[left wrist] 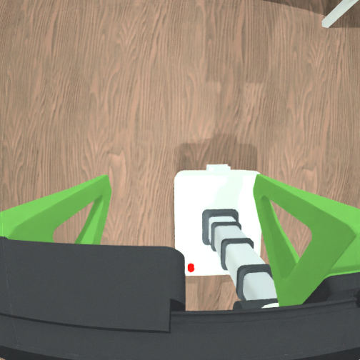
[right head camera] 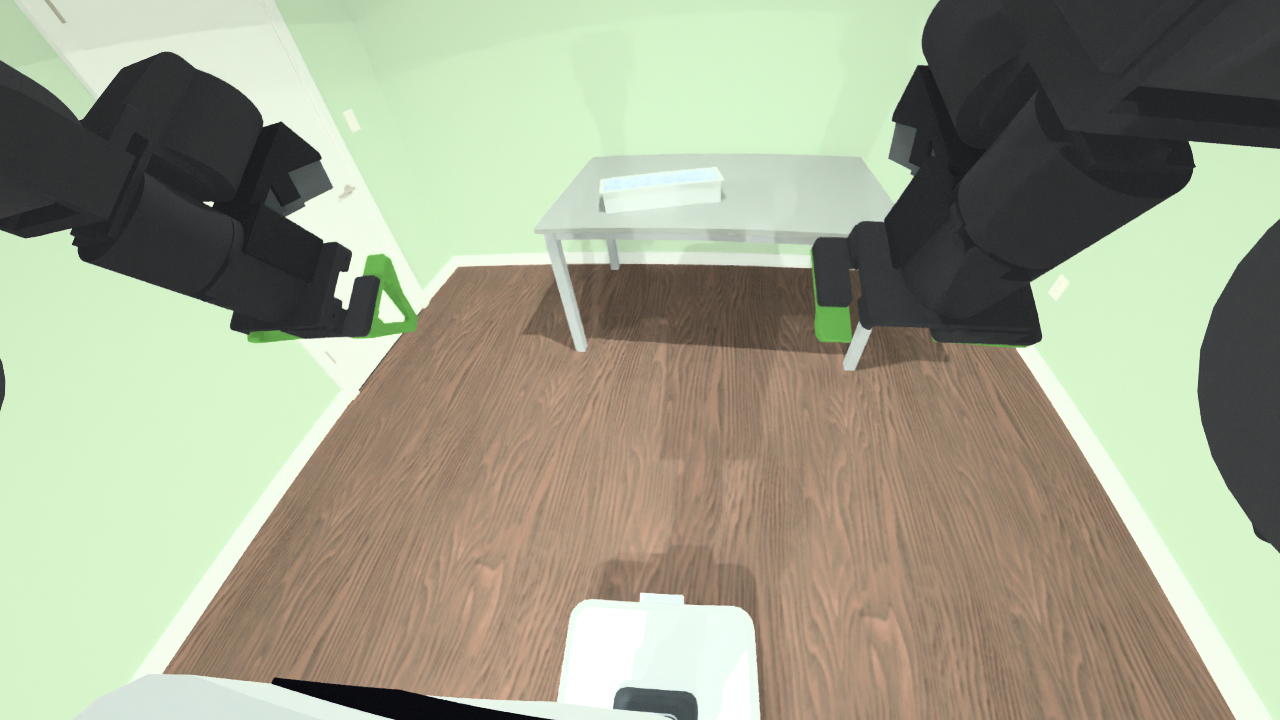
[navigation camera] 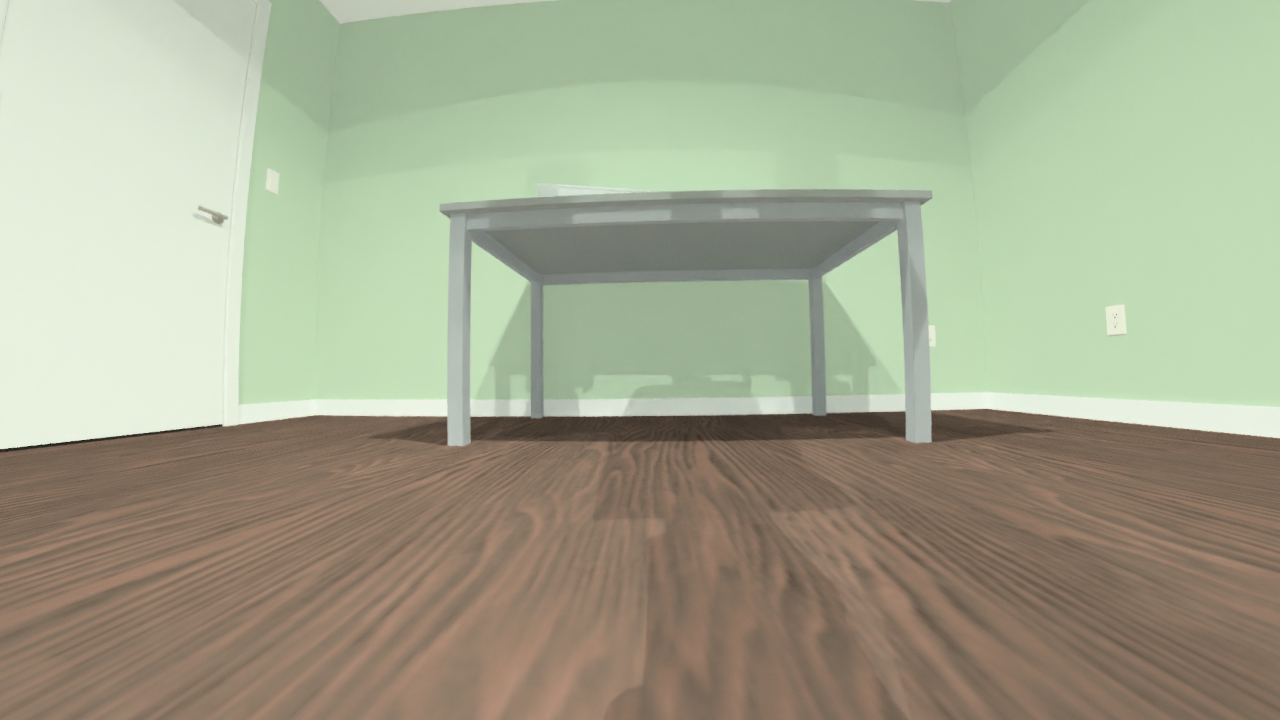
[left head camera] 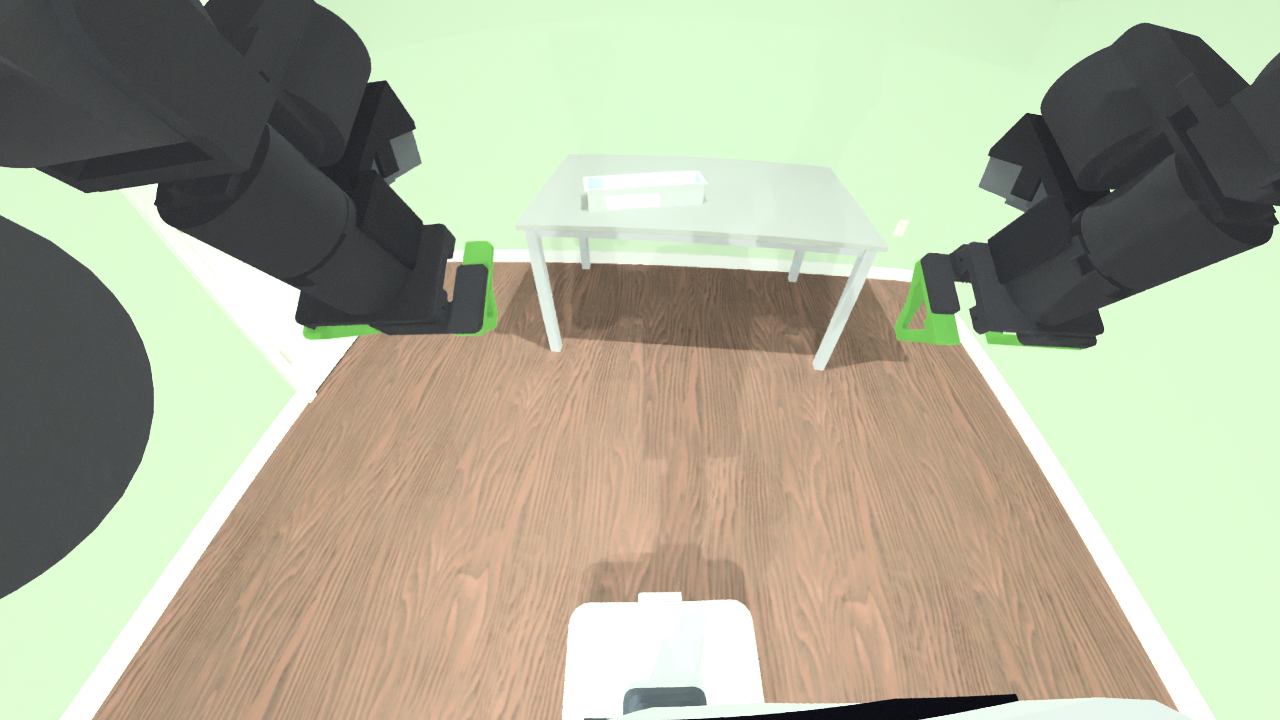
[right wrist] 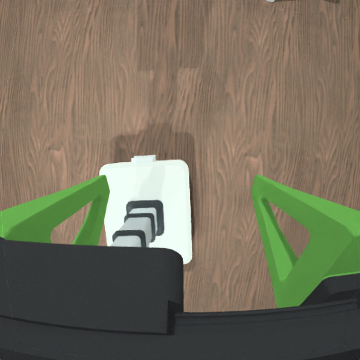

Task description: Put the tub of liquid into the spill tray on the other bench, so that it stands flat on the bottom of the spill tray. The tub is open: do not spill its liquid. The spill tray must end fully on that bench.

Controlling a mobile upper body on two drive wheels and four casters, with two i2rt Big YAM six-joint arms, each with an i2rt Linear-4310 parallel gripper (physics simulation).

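Note:
A long white open tub [left head camera: 644,195] [right head camera: 662,194] with a pale blue surface inside stands upright on the left part of a grey bench [left head camera: 778,204] [right head camera: 787,192] [navigation camera: 689,205]. In the navigation camera, the upper edge of the tub [navigation camera: 586,188] shows above the bench top. The spill tray and the other bench do not show. My left gripper [left head camera: 398,333] [right head camera: 326,335] [left wrist: 181,182] is open and empty, raised in front of the bench and well apart from it. My right gripper [left head camera: 975,340] [right head camera: 904,333] [right wrist: 180,182] is also open and empty, apart from the bench.
The wooden floor [left head camera: 680,402] [navigation camera: 680,573] lies between my white base [left head camera: 662,640] [right head camera: 662,640] and the bench. A green wall [navigation camera: 653,134] stands behind the bench. A white door [navigation camera: 125,214] is at the left, and another wall [navigation camera: 1118,205] is at the right.

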